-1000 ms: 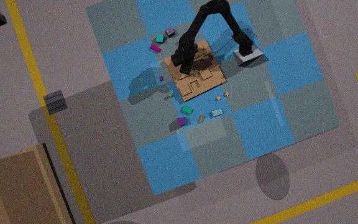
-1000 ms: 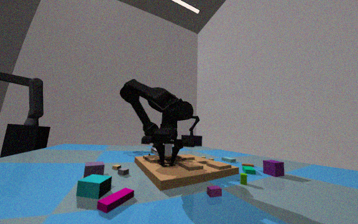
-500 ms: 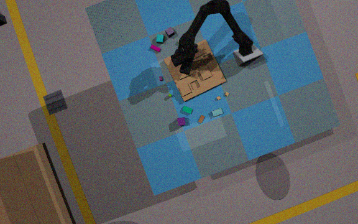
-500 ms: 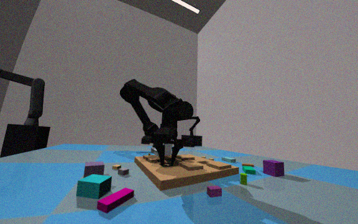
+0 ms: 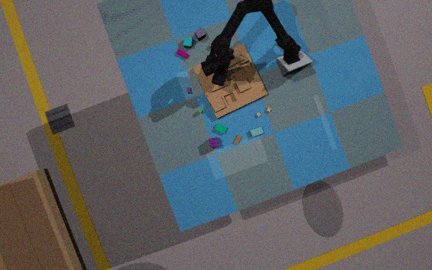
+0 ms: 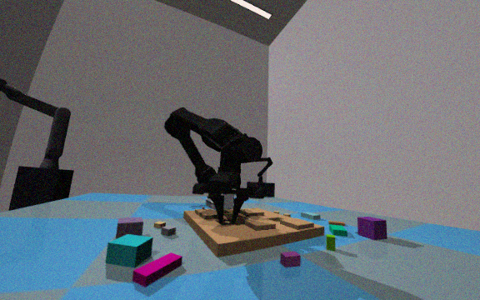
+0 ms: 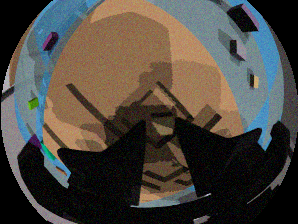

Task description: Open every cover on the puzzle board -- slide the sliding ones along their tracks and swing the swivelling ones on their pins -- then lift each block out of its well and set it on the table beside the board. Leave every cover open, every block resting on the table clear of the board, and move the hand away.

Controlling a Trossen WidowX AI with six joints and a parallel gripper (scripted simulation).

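My gripper tip is 140 mm to the left of the grey block and 10 mm above it. From my gripper tip the other things lie so: magenta block 200 mm ahead, 30 mm to the left, 10 mm below; then magenta bar 160 mm ahead, 160 mm to the right, 10 mm below; then teal cube 110 mm ahead, 200 mm to the right.
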